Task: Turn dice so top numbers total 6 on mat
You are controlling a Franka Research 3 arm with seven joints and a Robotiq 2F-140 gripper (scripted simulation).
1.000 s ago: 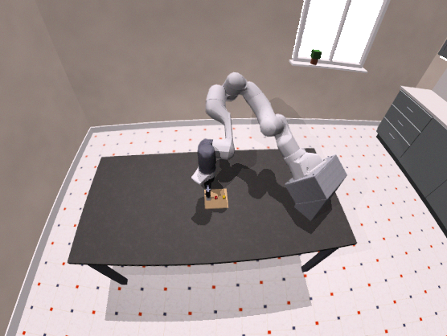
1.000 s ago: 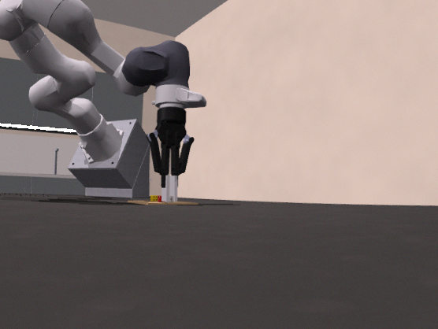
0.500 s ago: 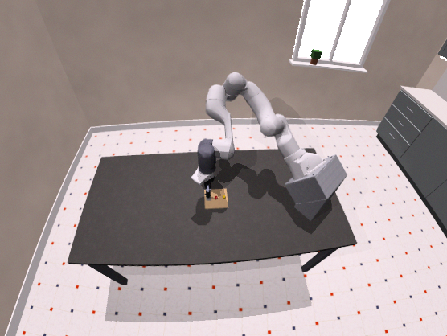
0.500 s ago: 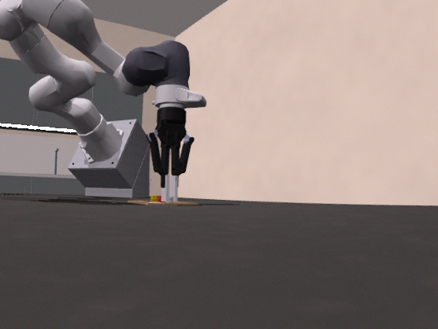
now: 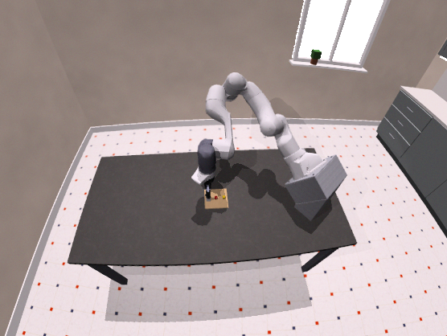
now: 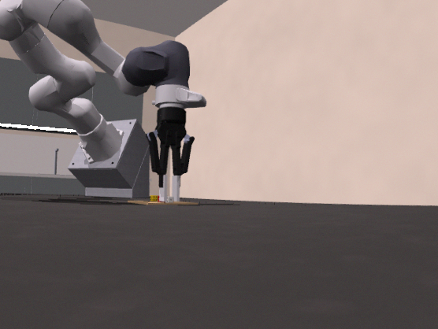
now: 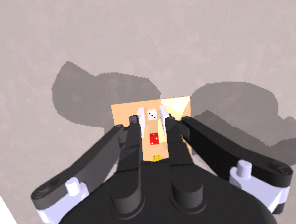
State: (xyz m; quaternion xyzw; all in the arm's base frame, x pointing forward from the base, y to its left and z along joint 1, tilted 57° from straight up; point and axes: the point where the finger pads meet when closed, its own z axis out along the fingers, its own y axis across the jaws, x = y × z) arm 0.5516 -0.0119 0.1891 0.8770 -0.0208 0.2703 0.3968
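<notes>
Now: hand 3 cm above the white die. Also, from my hand: tan mat 4 cm below, 4 cm behind, 1 cm to the left; then yellow die 9 cm behind, 3 cm to the left, 3 cm below; then red die 4 cm behind, 3 cm below, 1 cm to the left.
</notes>
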